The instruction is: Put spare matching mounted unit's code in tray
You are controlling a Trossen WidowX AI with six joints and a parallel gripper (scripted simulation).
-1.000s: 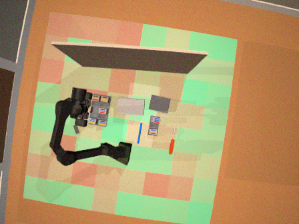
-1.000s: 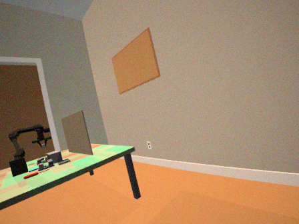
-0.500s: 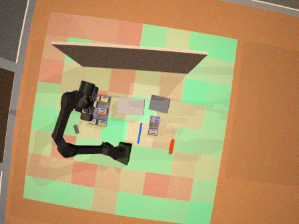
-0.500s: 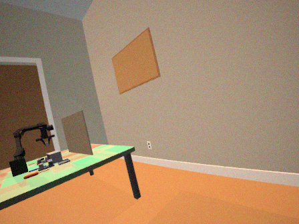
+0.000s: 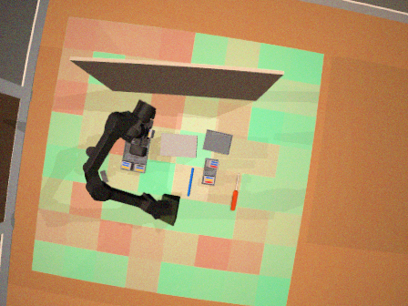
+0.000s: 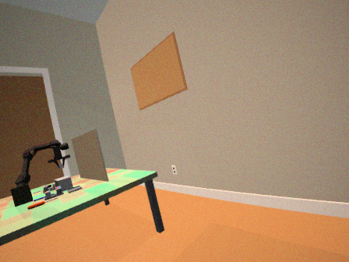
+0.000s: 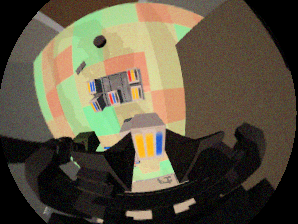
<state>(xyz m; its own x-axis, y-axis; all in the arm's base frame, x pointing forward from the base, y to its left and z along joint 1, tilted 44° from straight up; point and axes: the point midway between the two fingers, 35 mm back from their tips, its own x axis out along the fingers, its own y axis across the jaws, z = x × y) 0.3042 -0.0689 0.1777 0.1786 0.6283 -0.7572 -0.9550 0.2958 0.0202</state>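
Right now my gripper tip is 3 cm past the tray, 30 cm to the left of it and 18 cm above it. Round my gripper tip: grey spare block: 2 cm above; mounted unit: 5 cm behind, 11 cm to the right, 13 cm below; tall grey panel: 20 cm ahead, 14 cm to the right, 4 cm above.
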